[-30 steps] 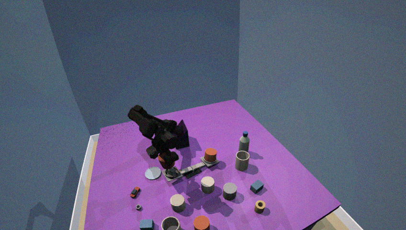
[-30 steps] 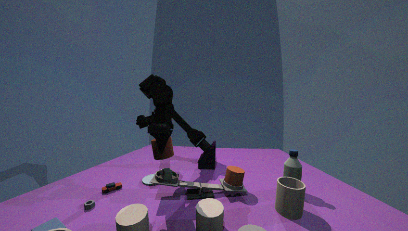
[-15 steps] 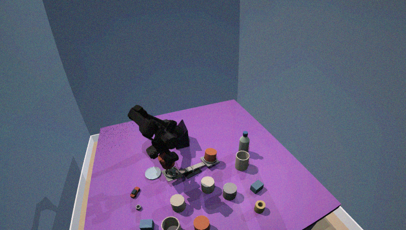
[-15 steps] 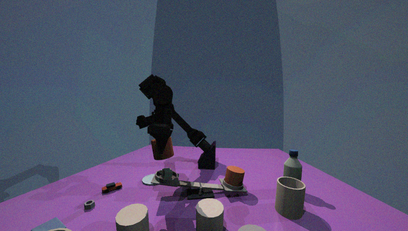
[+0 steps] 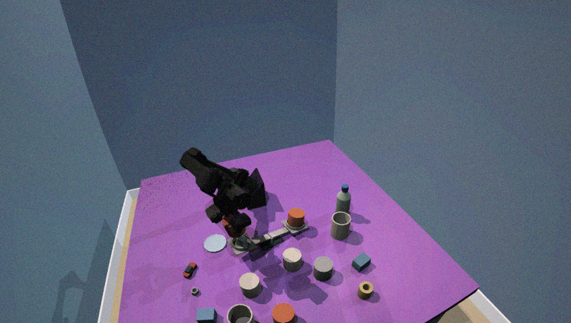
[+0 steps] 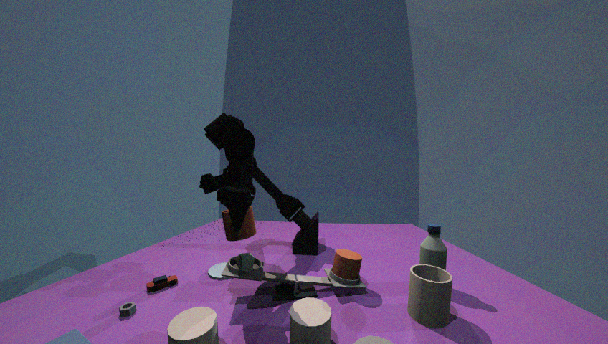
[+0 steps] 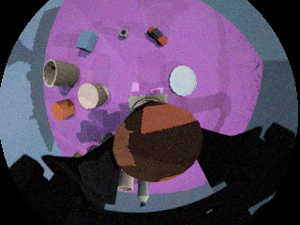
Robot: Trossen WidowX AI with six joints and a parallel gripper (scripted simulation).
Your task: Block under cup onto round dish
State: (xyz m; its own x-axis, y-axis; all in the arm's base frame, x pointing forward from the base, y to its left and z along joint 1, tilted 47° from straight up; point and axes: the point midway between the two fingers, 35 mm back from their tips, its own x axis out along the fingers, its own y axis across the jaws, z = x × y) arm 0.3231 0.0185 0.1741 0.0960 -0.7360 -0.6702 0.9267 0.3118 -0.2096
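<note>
Right now the teal block is 80 mm below my gripper tip and 10 mm to the left of it. The rest, counted from my gripper tip: nut 200 mm to the right, 160 mm below, 130 mm ahead; pale round dish 170 mm below, 110 mm to the right, 90 mm behind; toy car 220 mm to the right, 160 mm below, 30 mm ahead.
</note>
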